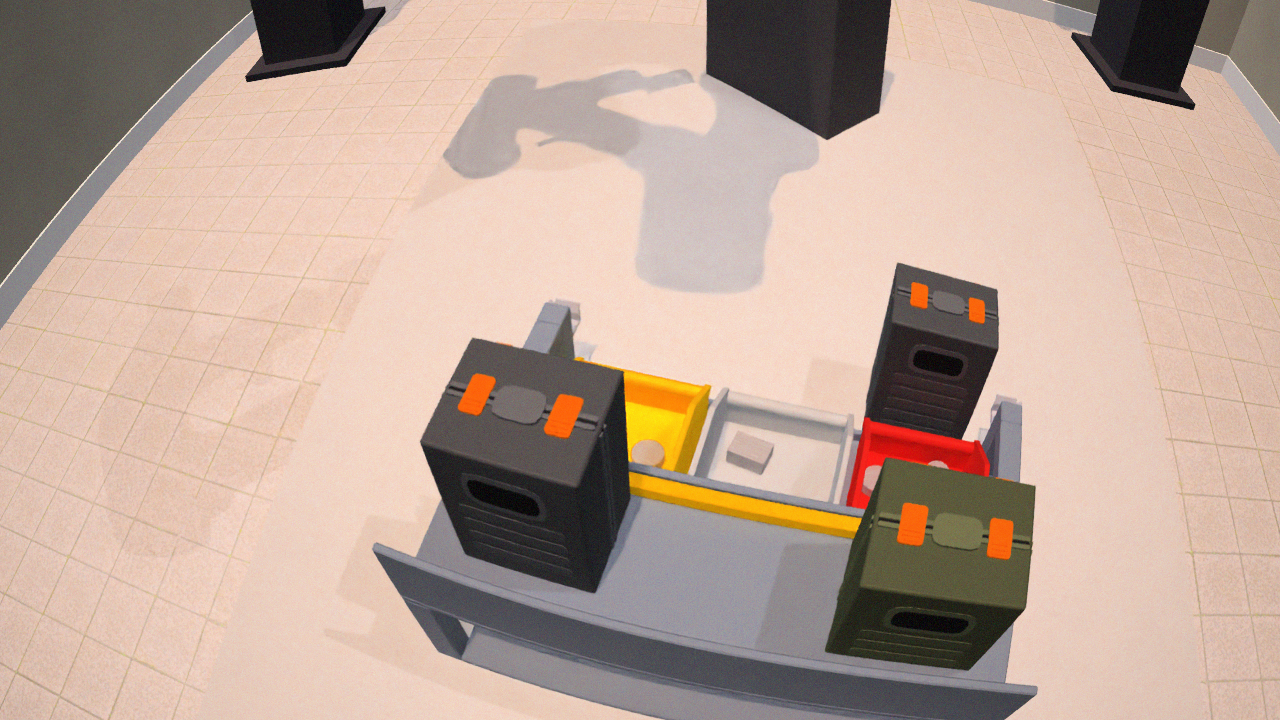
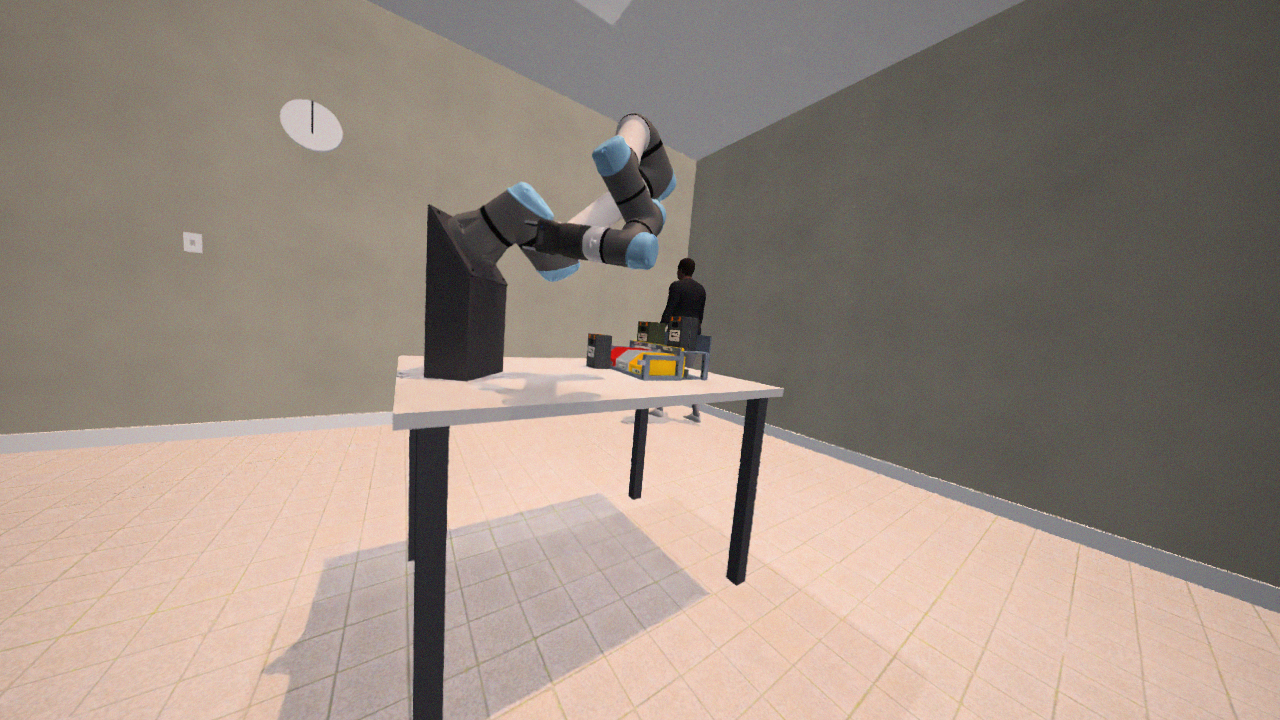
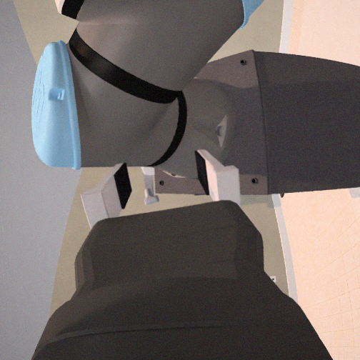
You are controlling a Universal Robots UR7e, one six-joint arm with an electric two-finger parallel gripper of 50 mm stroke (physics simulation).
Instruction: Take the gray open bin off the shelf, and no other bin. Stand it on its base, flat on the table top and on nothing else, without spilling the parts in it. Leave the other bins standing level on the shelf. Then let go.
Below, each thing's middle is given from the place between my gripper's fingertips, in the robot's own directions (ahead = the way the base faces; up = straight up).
Labels:
Now: the yellow bin [image 1: 671, 412] 50 cm ahead of my hand, 1 cm to the right of it and 34 cm below it. From my hand the other things lie so: red bin [image 1: 878, 441]: 55 cm ahead, 21 cm to the left, 34 cm below; then gray open bin [image 1: 811, 451]: 52 cm ahead, 10 cm to the left, 34 cm below.

